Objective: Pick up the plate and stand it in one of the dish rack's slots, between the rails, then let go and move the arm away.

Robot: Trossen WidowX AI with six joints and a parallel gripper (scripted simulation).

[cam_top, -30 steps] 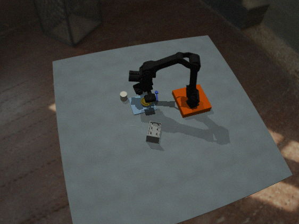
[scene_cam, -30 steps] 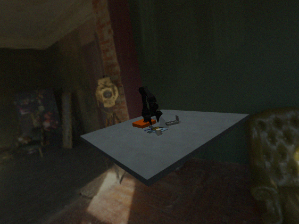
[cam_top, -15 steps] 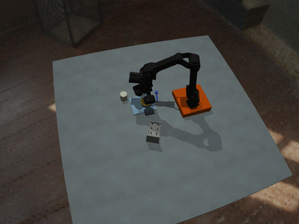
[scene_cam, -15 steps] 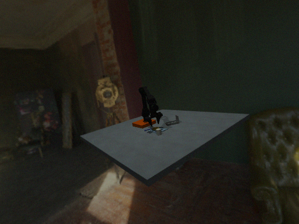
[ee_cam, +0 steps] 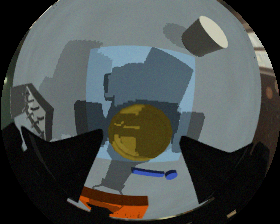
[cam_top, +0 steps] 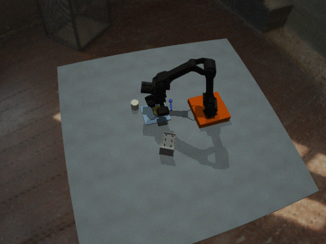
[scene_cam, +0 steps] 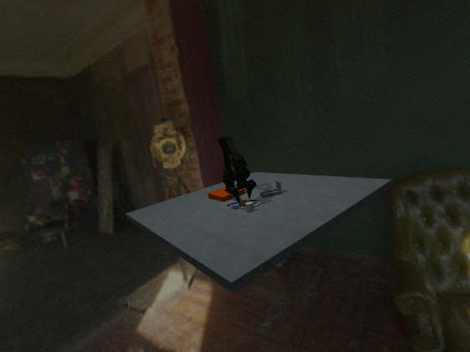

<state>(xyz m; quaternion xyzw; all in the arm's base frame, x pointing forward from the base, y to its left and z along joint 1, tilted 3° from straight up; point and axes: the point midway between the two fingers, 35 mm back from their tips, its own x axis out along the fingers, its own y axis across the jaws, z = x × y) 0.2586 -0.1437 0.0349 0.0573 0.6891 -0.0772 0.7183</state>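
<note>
Now: gripper tip 1 cm above the yellow plate. Also, from my gripper tip: cream cup (11 cm ahead, 9 cm to the right); blue spoon (9 cm behind, 3 cm to the right, 2 cm below); light blue mat (2 cm below, 2 cm ahead).
</note>
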